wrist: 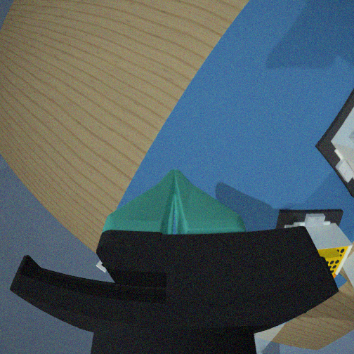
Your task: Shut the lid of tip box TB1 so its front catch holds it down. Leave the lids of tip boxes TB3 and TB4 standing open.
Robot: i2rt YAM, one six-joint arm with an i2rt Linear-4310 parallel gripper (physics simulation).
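My gripper (174, 176) is shut, its two green fingertips meeting in a point over the blue mat. A tip box (327, 235) with a dark base, a pale catch and a yellow perforated rack (335, 256) shows at the lower right, partly hidden behind the black gripper body. Another tip box (328, 146) with a dark base and a whitish body is cut off by the right edge of the view; a small pale catch shows on its near side. The fingertips are left of both boxes and apart from them. No labels can be read, so I cannot tell which box is TB1, TB3 or TB4.
The blue mat (240, 115) lies on the wooden table (95, 85), whose curved edge runs down the left side. Shadows fall on the mat at the top right and beside the fingertips. A small white piece (101, 266) shows left of the gripper body. A pale translucent part (269, 341) shows at the bottom.
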